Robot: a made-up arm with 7 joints. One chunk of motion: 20 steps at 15 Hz.
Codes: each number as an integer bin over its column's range. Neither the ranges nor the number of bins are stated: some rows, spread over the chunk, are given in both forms.
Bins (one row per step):
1: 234 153 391 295 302 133 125
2: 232 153 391 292 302 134 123
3: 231 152 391 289 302 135 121
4: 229 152 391 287 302 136 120
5: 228 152 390 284 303 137 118
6: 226 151 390 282 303 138 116
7: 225 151 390 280 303 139 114
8: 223 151 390 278 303 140 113
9: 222 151 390 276 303 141 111
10: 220 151 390 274 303 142 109
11: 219 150 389 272 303 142 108
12: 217 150 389 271 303 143 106
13: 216 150 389 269 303 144 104
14: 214 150 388 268 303 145 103
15: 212 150 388 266 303 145 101
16: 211 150 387 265 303 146 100
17: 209 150 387 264 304 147 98
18: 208 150 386 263 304 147 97
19: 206 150 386 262 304 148 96
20: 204 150 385 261 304 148 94
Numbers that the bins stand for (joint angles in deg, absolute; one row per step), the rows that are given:
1: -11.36 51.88 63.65 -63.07 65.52 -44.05 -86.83
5: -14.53 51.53 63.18 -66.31 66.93 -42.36 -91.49
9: -17.70 51.17 63.18 -68.67 66.93 -40.68 -96.15
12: -20.34 50.81 62.71 -70.14 66.93 -39.84 -99.48
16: -23.51 50.81 61.77 -71.91 66.93 -38.58 -103.47
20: -27.21 50.81 60.83 -73.09 68.34 -37.73 -107.46
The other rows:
2: -12.42 51.88 63.65 -63.95 65.52 -43.63 -88.17
3: -12.95 51.53 63.65 -64.84 65.52 -43.20 -89.50
4: -14.00 51.53 63.65 -65.43 65.52 -42.78 -90.16
6: -15.59 51.17 63.18 -66.90 66.93 -41.94 -92.82
7: -16.12 51.17 63.18 -67.49 66.93 -41.52 -94.15
8: -17.17 51.17 63.18 -68.08 66.93 -41.10 -94.82
10: -18.76 51.17 63.18 -69.26 66.93 -40.26 -97.48
11: -19.29 50.81 62.71 -69.85 66.93 -40.26 -98.15
13: -20.87 50.81 62.71 -70.73 66.93 -39.42 -100.81
14: -21.93 50.81 62.24 -71.03 66.93 -39.00 -101.47
15: -22.98 50.81 62.24 -71.62 66.93 -39.00 -102.80
17: -24.57 50.81 61.77 -72.21 68.34 -38.15 -104.80
18: -25.10 50.81 61.30 -72.50 68.34 -38.15 -105.47
19: -26.15 50.81 61.30 -72.79 68.34 -37.73 -106.13

